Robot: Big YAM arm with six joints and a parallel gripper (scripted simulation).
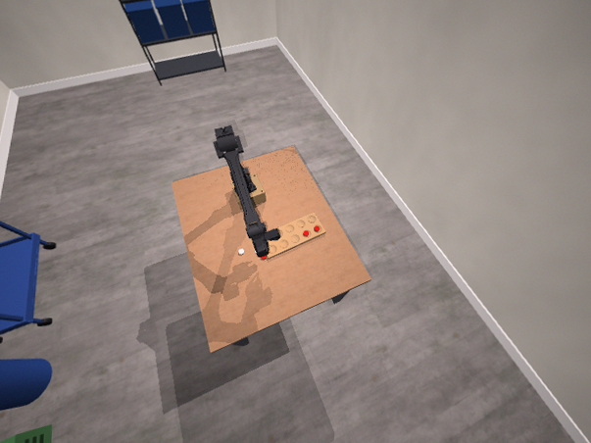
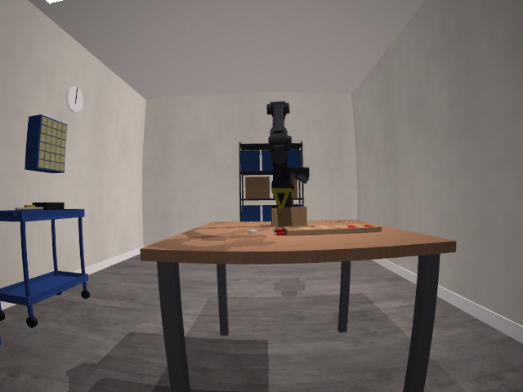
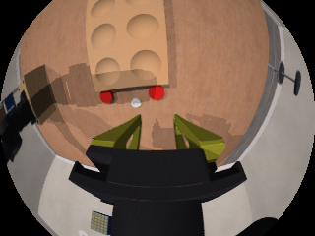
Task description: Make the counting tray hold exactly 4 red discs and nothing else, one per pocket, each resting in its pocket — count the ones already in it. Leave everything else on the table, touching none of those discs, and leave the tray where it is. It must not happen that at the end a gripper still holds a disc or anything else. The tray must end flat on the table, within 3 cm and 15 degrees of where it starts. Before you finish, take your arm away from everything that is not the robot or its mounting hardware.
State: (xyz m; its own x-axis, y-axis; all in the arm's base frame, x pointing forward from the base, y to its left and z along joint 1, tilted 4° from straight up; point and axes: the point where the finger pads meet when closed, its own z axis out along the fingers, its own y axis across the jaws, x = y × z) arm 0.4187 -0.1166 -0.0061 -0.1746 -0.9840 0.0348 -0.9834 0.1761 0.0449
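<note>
The white piece lies 10 cm below my hand, 5 cm behind it and 2 cm to the right of it. Round my hand: white disc 10 cm below, 10 cm behind, 9 cm to the right; then wooden counting tray 21 cm to the left, 10 cm below, 3 cm behind.
</note>
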